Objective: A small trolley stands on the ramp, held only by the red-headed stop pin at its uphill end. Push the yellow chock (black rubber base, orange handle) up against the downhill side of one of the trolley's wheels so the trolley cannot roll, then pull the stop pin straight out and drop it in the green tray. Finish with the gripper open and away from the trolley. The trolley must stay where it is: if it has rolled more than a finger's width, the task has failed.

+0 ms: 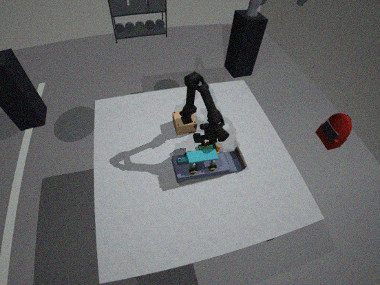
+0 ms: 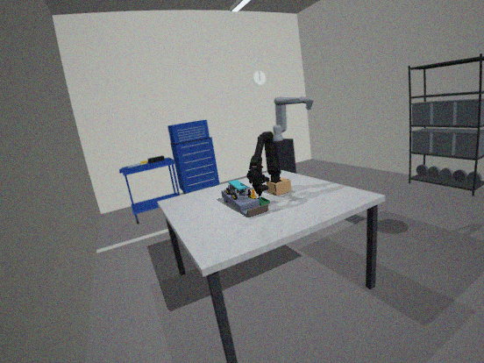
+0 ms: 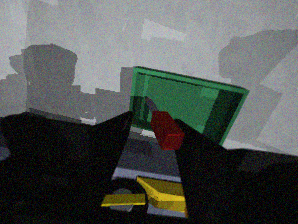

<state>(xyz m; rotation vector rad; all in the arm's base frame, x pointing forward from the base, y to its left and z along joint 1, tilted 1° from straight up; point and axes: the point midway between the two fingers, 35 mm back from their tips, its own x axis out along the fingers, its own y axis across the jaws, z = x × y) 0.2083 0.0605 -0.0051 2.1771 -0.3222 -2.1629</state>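
The yellow chock is 7 cm ahead of my gripper tip, 3 cm to the left of it and 3 cm above it. From my gripper tip the other things lie so: red-headed stop pin 1 cm below; teal trolley 12 cm ahead, 8 cm to the right, 6 cm above; grey ramp 12 cm ahead, 7 cm to the right, 1 cm below.
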